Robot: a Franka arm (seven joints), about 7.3 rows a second.
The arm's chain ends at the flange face. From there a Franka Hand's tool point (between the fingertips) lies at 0.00 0.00 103.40 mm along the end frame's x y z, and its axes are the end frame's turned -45 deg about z.
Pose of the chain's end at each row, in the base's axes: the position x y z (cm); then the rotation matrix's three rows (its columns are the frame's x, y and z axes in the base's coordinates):
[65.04, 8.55, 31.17], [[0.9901, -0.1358, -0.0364], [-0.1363, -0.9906, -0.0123], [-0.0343, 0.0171, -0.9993]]
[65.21, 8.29, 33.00], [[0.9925, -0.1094, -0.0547], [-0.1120, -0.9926, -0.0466], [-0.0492, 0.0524, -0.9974]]
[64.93, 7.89, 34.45], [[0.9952, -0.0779, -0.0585], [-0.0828, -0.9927, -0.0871], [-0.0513, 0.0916, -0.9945]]
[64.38, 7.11, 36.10], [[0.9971, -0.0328, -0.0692], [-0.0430, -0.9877, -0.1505], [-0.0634, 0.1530, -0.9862]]
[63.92, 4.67, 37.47], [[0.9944, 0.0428, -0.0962], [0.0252, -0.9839, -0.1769], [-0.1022, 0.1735, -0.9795]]
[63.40, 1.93, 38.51], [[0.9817, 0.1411, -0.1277], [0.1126, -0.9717, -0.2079], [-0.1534, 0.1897, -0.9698]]
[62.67, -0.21, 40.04], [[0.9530, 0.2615, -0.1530], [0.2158, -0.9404, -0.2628], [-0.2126, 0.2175, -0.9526]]
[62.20, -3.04, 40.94], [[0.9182, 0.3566, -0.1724], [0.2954, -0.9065, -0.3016], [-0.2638, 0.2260, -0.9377]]
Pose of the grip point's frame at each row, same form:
[64.66, 8.42, 20.84], [[0.7961, 0.6041, -0.0364], [0.6041, -0.7968, -0.0123], [-0.0363, -0.0122, -0.9993]]
[64.64, 7.81, 22.69], [[0.7792, 0.6244, -0.0547], [0.6227, -0.7811, -0.0466], [-0.0718, 0.0023, -0.9974]]
[64.33, 6.99, 24.17], [[0.7588, 0.6486, -0.0585], [0.6434, -0.7605, -0.0871], [-0.1010, 0.0285, -0.9945]]
[63.66, 5.55, 25.90], [[0.7282, 0.6819, -0.0692], [0.6680, -0.7288, -0.1505], [-0.1530, 0.0634, -0.9862]]
[62.93, 2.84, 27.34], [[0.6729, 0.7334, -0.0962], [0.7135, -0.6779, -0.1769], [-0.1949, 0.0504, -0.9795]]
[62.08, -0.22, 28.48], [[0.5944, 0.7939, -0.1277], [0.7667, -0.6075, -0.2079], [-0.2426, 0.0257, -0.9698]]
[61.09, -2.93, 30.19], [[0.4890, 0.8588, -0.1530], [0.8176, -0.5124, -0.2628], [-0.3041, 0.0035, -0.9526]]
[60.42, -6.16, 31.24], [[0.3971, 0.9014, -0.1724], [0.8499, -0.4321, -0.3016], [-0.3463, -0.0267, -0.9377]]

